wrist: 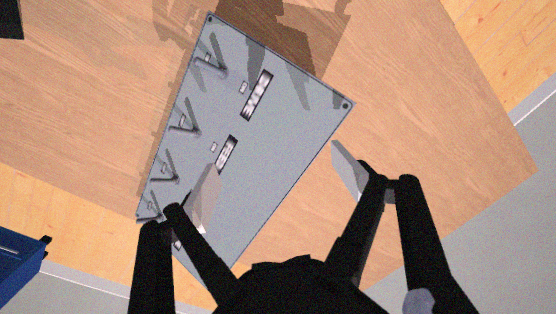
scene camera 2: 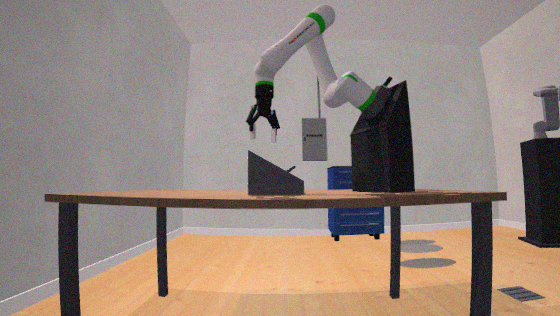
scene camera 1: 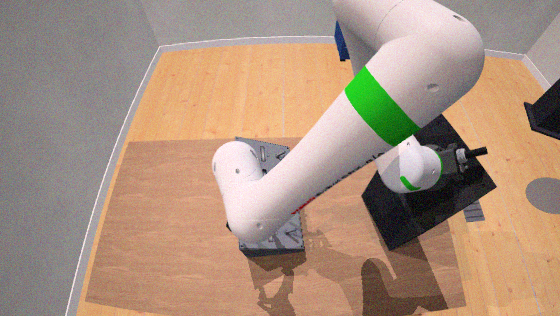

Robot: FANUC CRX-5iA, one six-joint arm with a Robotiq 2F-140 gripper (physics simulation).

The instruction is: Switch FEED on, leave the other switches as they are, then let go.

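Frame: origin at the arm's base, x ahead, y left, z up, level; centimetres.
Seen in the pictures: gripper, fingertip midpoint: (wrist: pixel 274 163) (scene camera 2: pixel 263 140); arm's base at its link origin: (scene camera 2: pixel 375 108) (scene camera 1: pixel 431 167).
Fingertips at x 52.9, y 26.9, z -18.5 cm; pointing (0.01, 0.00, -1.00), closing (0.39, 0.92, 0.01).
Pixels of each thing's top centre, then the offset from my fingertips to it.
- FEED lever at its top centre: (wrist: pixel 179 134) dx -7.8, dy -13.3, dz -12.2 cm
- FEED label at its top centre: (wrist: pixel 223 157) dx -0.4, dy -9.7, dz -11.8 cm
- DRIVE lever at its top centre: (wrist: pixel 206 67) dx -13.0, dy -2.5, dz -12.2 cm
- DRIVE label at its top centre: (wrist: pixel 255 96) dx -5.7, dy +1.0, dz -11.8 cm
The grey sloped switch panel (scene camera 1: pixel 270 246) (scene camera 2: pixel 272 180) (wrist: pixel 280 145) stands on the table, partly hidden by my arm in scene camera 1. In the wrist view, the FEED lever (wrist: pixel 185 130) leans toward its OFF side, above the FEED label (wrist: pixel 226 154). The DRIVE lever (wrist: pixel 211 66), by the DRIVE label (wrist: pixel 256 95), and two more levers (wrist: pixel 164 178) (wrist: pixel 149 218) lean the same way. My left finger hides the label below them. My gripper (scene camera 2: pixel 263 138) (wrist: pixel 274 163) is open and empty, above the panel's high side, touching nothing.
The wooden table (scene camera 1: pixel 165 200) (scene camera 2: pixel 150 200) carries the panel and my arm's black pedestal (scene camera 1: pixel 390 220) (scene camera 2: pixel 382 155). A blue drawer cabinet (scene camera 2: pixel 356 220) (wrist: pixel 20 260) stands behind the table. A grey wall box (scene camera 2: pixel 314 147) hangs behind. Another black pedestal (scene camera 2: pixel 542 190) with a robot stands at the right.
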